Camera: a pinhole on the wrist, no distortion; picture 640 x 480 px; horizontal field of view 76.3 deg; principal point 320.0 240.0 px. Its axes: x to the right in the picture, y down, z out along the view. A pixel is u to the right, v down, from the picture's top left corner.
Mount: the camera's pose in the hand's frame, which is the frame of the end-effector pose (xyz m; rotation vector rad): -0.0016 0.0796 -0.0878 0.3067 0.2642 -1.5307
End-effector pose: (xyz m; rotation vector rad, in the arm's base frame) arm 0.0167 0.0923 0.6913 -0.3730 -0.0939 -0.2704
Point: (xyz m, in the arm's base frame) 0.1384 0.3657 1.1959
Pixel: 148 337
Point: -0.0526 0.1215 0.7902
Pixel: 375 140
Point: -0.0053 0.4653 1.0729
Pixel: 63 210
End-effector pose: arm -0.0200 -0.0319 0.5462 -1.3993 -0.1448 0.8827
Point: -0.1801 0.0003 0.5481
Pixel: 188 70
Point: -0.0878 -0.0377 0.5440
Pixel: 317 102
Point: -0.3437 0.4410 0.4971
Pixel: 111 318
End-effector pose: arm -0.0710 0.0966 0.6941 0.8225 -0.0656 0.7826
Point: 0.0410 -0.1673 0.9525
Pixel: 256 261
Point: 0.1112 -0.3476 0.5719
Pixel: 571 99
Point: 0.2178 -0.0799 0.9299
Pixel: 343 407
